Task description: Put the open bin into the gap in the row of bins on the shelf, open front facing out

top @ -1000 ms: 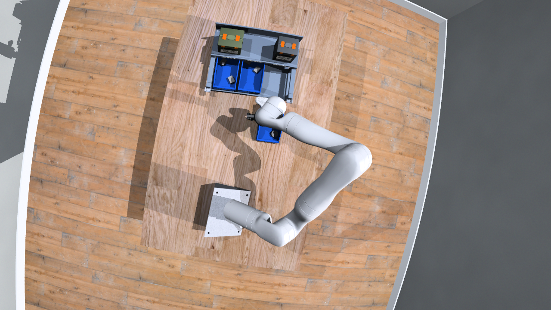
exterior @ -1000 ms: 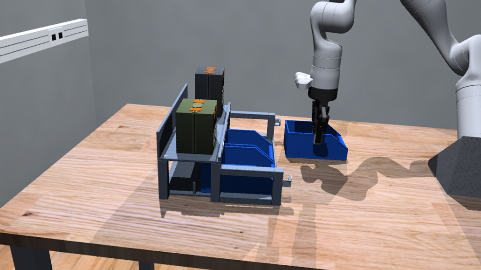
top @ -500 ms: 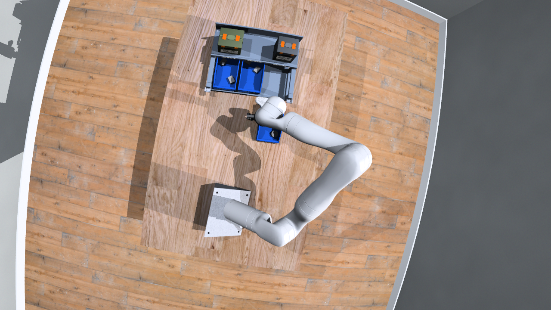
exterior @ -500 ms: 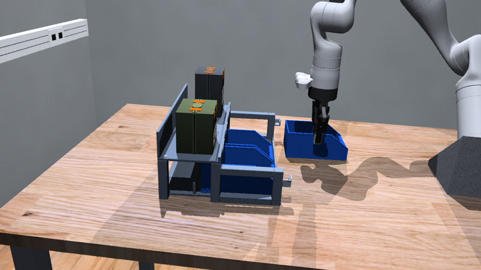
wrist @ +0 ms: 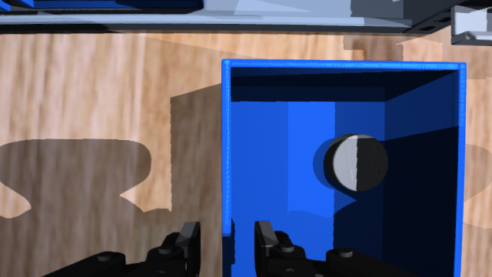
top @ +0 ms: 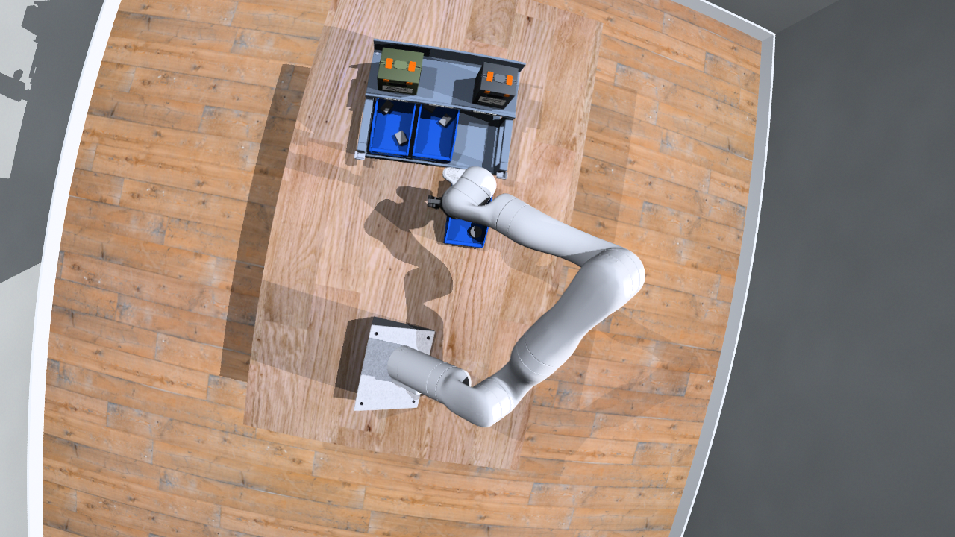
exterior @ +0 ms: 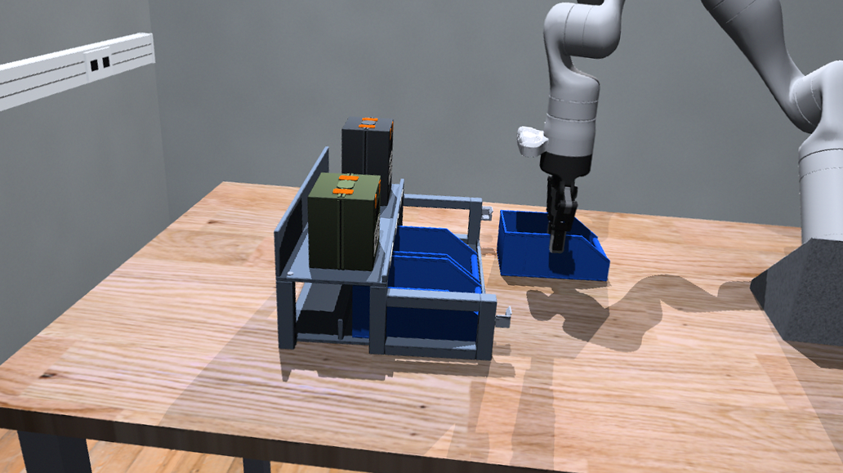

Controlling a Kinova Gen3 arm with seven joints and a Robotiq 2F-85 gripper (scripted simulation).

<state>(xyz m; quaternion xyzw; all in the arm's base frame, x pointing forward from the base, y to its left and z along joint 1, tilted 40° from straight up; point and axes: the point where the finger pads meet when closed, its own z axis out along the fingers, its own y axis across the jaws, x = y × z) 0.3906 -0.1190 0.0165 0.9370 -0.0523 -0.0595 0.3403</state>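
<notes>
Now: the round grey part 8 cm to the right of my hand, 6 cm below it and 3 cm ahead of it. Also, from my hand: green box 31 cm ahead, 16 cm to the left, 8 cm above; then dark box 30 cm ahead, 9 cm above, 7 cm to the right; then shelf 24 cm ahead, 5 cm to the left.
</notes>
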